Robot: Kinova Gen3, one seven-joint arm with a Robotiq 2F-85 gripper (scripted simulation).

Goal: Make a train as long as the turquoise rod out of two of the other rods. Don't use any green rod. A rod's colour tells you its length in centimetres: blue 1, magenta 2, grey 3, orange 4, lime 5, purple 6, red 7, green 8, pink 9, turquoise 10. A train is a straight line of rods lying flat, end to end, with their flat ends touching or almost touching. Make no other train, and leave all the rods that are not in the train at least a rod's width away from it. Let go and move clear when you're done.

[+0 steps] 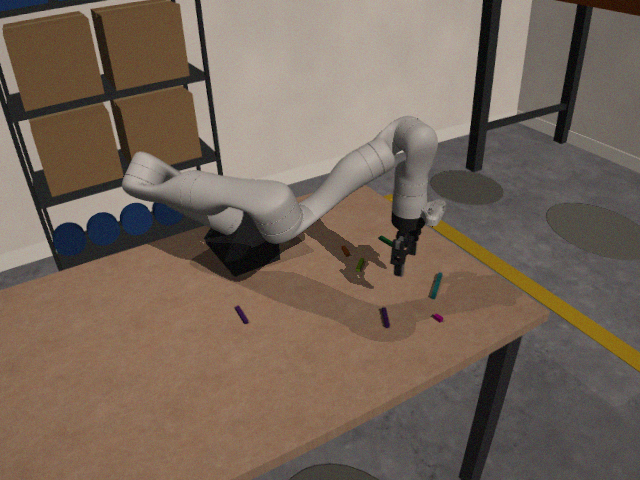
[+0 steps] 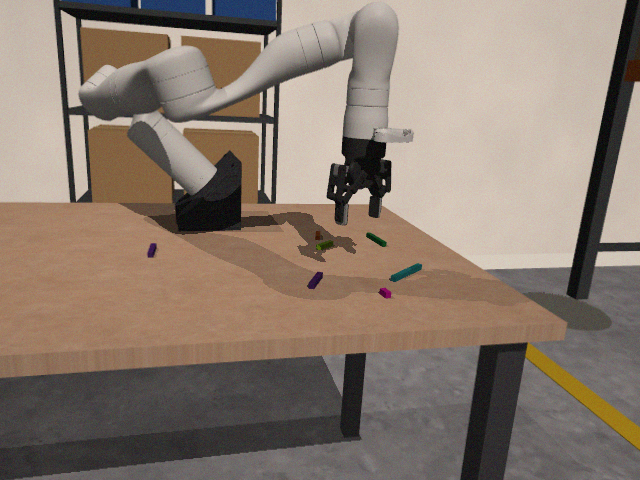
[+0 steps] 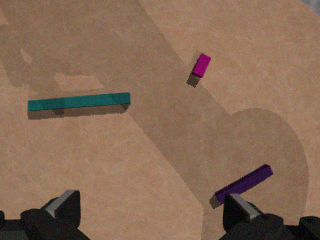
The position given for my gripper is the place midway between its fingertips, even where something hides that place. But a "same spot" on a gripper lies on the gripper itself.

my gripper: image 1 405,264; image 2; image 3
same spot on my gripper: [image 2: 341,207] = [image 3: 262,213]
